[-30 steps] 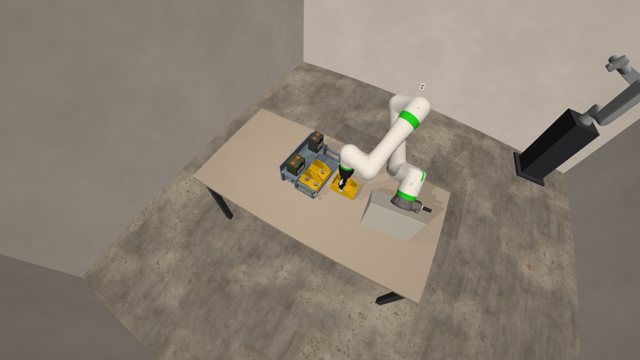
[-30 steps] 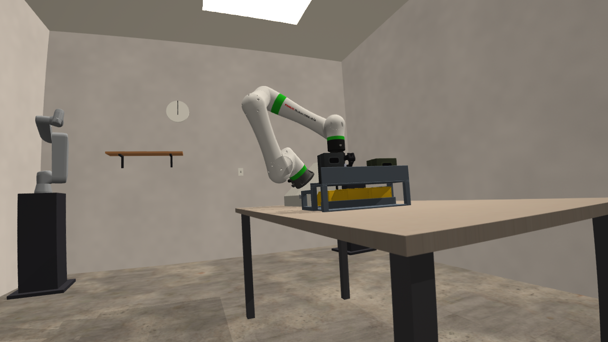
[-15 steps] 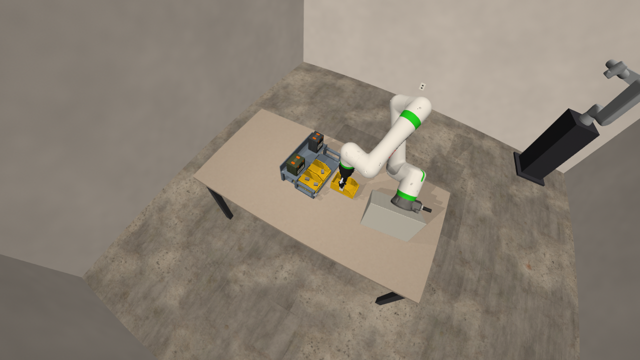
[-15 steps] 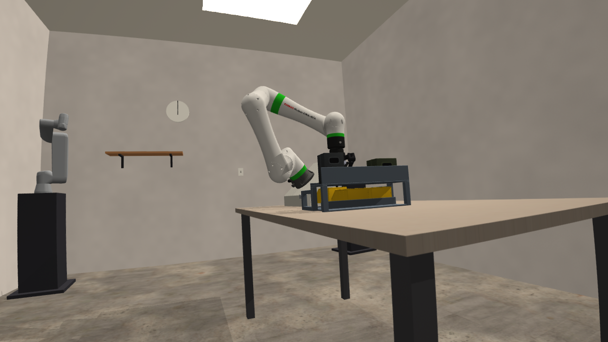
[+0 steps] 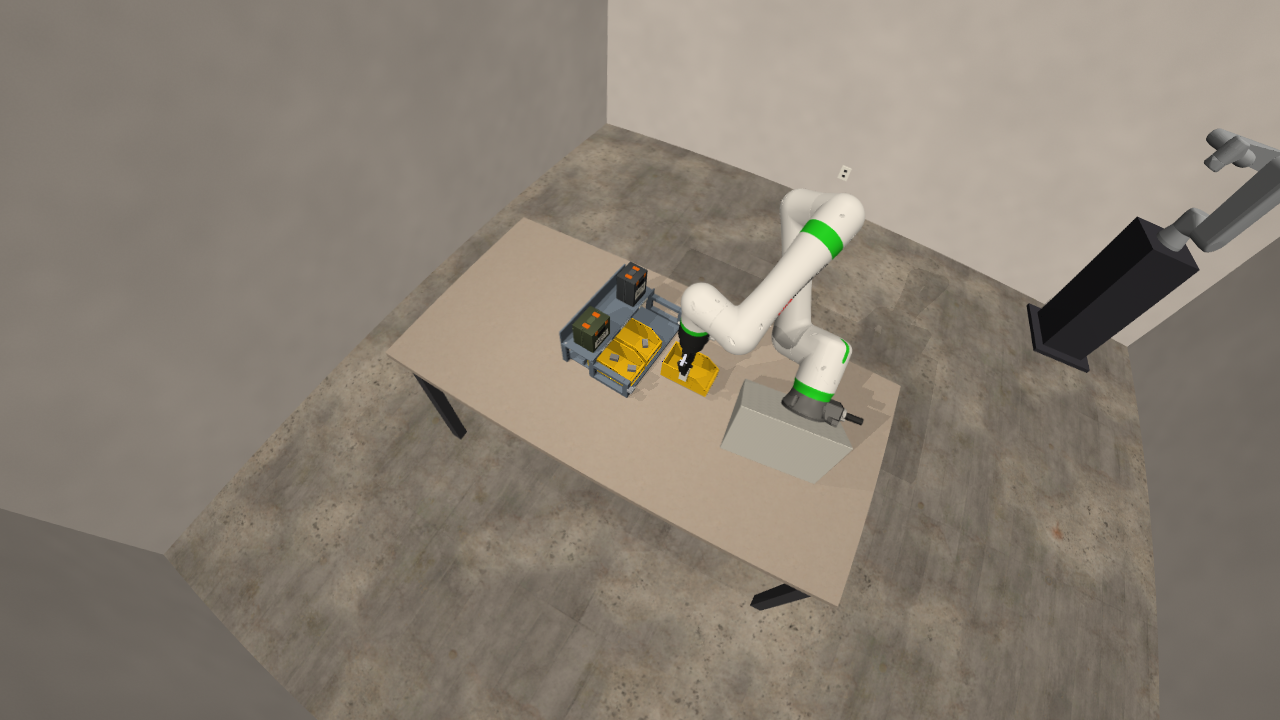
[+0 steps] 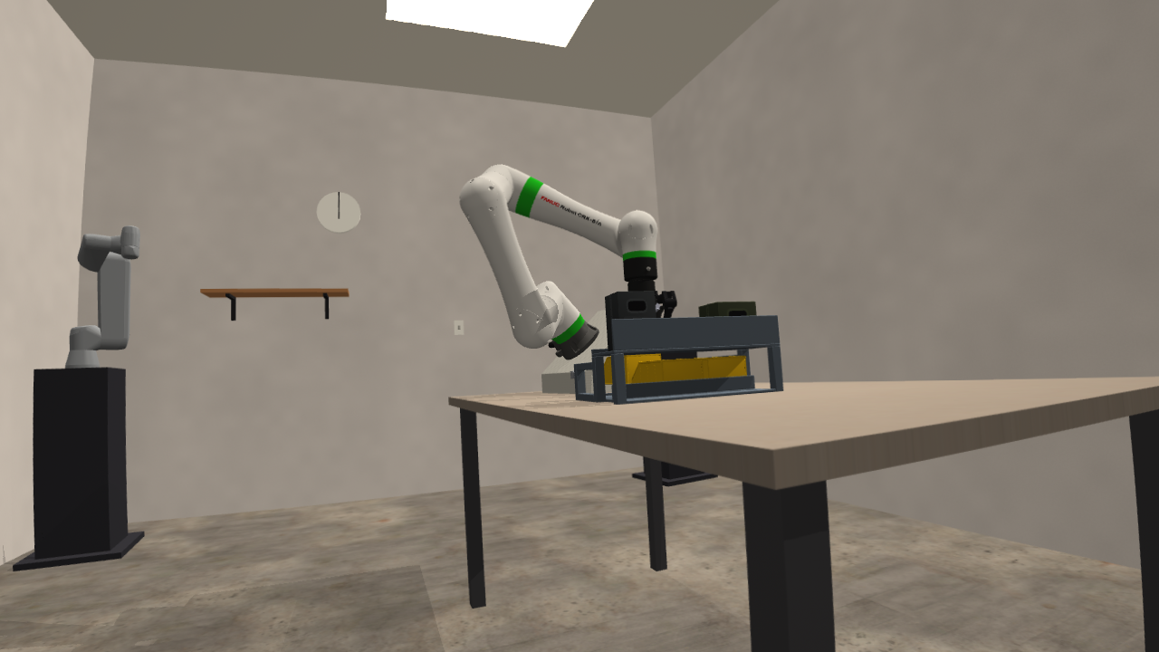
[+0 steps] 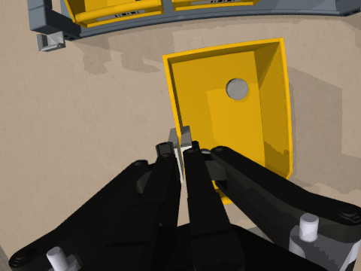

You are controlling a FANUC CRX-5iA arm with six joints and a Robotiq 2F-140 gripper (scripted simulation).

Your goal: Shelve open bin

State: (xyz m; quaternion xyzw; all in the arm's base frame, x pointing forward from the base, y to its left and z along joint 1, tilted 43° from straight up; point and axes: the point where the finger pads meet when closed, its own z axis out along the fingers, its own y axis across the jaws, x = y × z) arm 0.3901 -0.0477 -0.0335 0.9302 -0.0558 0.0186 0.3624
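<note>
Now: the shelf lip 12 cm ahead of my hand, 10 cm below it and 8 cm to the right of it. Round my hand: grey shelf floor (25 cm ahead, 10 cm to the right, 10 cm below).
</note>
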